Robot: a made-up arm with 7 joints. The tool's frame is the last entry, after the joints.
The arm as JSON. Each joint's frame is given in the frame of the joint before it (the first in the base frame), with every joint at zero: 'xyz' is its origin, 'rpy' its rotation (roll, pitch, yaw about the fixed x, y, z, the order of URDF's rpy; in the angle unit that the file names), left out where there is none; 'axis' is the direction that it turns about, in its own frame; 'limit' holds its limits. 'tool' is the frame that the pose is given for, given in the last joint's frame.
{
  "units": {
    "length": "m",
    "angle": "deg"
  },
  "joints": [
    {
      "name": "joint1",
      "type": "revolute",
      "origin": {
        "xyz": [
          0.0,
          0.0,
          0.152
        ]
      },
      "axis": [
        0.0,
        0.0,
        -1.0
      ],
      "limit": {
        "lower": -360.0,
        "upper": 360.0
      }
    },
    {
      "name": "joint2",
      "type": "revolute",
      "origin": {
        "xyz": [
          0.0,
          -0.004,
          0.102
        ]
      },
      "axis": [
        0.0,
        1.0,
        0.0
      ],
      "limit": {
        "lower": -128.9,
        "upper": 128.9
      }
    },
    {
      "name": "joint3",
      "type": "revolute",
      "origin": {
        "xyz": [
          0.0,
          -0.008,
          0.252
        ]
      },
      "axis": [
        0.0,
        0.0,
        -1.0
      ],
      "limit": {
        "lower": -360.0,
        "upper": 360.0
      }
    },
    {
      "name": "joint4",
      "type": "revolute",
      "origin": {
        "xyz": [
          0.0,
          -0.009,
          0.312
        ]
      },
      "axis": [
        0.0,
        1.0,
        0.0
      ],
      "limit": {
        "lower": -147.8,
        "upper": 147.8
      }
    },
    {
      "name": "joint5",
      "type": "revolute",
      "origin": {
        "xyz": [
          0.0,
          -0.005,
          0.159
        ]
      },
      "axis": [
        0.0,
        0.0,
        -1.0
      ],
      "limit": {
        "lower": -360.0,
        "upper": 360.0
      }
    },
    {
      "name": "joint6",
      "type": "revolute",
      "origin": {
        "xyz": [
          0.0,
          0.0,
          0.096
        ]
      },
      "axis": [
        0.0,
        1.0,
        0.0
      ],
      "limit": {
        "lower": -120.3,
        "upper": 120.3
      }
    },
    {
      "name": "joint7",
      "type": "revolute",
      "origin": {
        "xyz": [
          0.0,
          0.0,
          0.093
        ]
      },
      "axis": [
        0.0,
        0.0,
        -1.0
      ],
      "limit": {
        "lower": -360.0,
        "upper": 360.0
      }
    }
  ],
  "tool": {
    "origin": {
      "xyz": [
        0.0,
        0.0,
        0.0
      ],
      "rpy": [
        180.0,
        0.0,
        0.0
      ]
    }
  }
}
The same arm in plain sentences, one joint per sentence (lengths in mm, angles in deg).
The arm has seven revolute joints in a row. What follows holds with every joint at zero, and every direction is one of the base frame's. The first joint lies 152 mm along +z from the base frame's origin and turns about -z, from -360 to 360 deg. The second joint lies 4 mm along -y and 102 mm along +z from the first joint and turns about +y, from -128.9 to 128.9 deg. The third joint lies 8 mm along -y and 252 mm along +z from the second joint and turns about -z, from -360 to 360 deg. The fourth joint lies 9 mm along -y and 312 mm along +z from the third joint and turns about +y, from -147.8 to 147.8 deg. The fifth joint lies 5 mm along -y and 159 mm along +z from the fourth joint and turns about -z, from -360 to 360 deg. The sixth joint lies 96 mm along +z from the fifth joint and turns about +y, from -120.3 to 120.3 deg. The seventh joint lies 93 mm along +z from the sixth joint and turns about -z, from -360 to 360 deg. The tool frame, which is the frame that the pose is given for, lies at the same point as the seventh joint; its axes are the base frame's turned by roll 180, pitch 0 and yaw 0 deg (as in URDF: about the fixed x, then y, then z).
